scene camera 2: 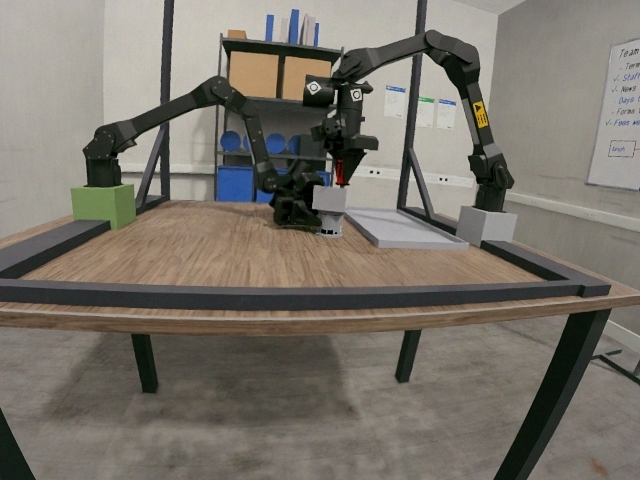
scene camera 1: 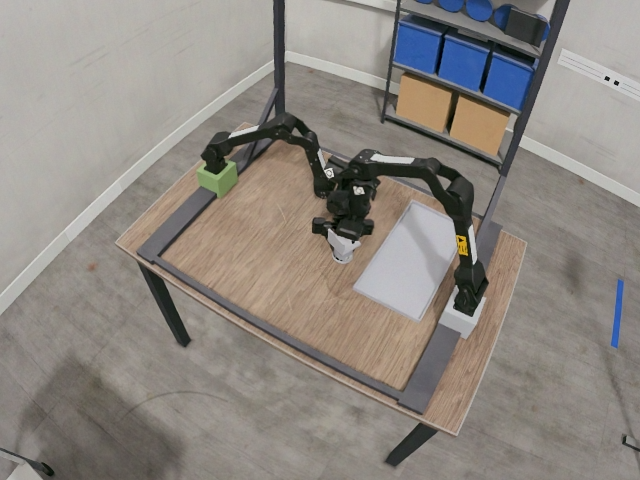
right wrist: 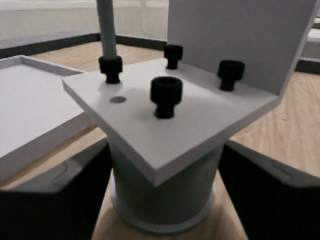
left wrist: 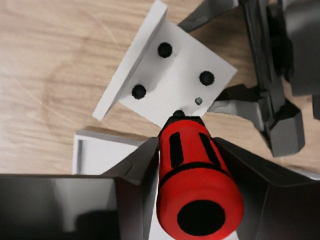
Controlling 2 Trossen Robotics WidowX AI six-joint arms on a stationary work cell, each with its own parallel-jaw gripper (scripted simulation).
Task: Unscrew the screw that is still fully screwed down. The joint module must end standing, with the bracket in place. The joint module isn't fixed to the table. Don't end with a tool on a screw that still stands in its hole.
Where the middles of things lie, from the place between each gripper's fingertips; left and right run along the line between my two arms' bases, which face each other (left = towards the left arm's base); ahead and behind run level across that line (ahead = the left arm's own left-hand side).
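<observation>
Counting from my left hand, I find the grey bracket (scene camera 2: pixel 324 198) 80 mm below, 10 mm ahead and 20 mm to the right; going by their middles, it is the nearest to that hand of the things named here. The grey joint module (right wrist: pixel 186 198) is 120 mm below my left hand, 10 mm ahead of it and 20 mm to the right of it. As for the shallow grey tray (scene camera 1: pixel 405 272), it is 150 mm below my left hand, 120 mm behind it and 170 mm to the left of it.
My right gripper is 20 mm to the right of the grey joint module and 20 mm short of it. By its middle, the grey joint module is nearer to my right gripper than to my left hand. From my right hand, the grey bracket is 40 mm above, 20 mm to the left and 20 mm ahead, whereas the shallow grey tray is 30 mm below, 210 mm to the left and 100 mm behind.
</observation>
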